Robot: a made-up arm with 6 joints.
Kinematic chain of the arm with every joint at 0, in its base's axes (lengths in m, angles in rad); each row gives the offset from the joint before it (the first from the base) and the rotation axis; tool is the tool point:
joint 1: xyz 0 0 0.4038 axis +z
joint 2: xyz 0.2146 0 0 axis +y
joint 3: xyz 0 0 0.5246 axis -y
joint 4: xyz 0 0 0.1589 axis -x
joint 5: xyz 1.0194 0 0 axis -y
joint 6: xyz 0.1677 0 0 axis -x
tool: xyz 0 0 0
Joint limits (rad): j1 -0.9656..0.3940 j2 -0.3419..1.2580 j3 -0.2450..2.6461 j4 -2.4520..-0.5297 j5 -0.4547..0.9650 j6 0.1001..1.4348
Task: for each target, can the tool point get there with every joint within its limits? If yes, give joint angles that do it. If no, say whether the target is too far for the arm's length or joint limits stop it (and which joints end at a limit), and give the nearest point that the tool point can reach.
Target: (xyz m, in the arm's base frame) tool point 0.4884 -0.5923 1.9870
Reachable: yes | joints -0.8142 0.6151 1.8699 -2.1870 0.3851 1.3250
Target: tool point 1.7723 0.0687 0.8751
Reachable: yes | joints 0.0495 0.7686 0.7022 -0.9271 0.1427 1.1283
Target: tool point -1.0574 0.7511 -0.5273
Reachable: no: joint limits stop it (at a limit: joint 2, joint 3, joint 4, joint 5) | nearest point -0.9031 0.6415 0.7940 | short by 1.335 m
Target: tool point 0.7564 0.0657 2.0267
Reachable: yes | joints 0.1048 0.4735 1.6606 -2.1587 0.0991 0.4581
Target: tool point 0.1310 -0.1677 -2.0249
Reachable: no: too far | nearest point 0.5482 -0.7018 -0.5965 | short by 1.581 m
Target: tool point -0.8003 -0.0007 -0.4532
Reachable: no: joint limits stop it (at a limit: joint 2, joint 3, joint 4, joint 5) | nearest point -1.1078 -0.0010 0.7940 | short by 1.285 m
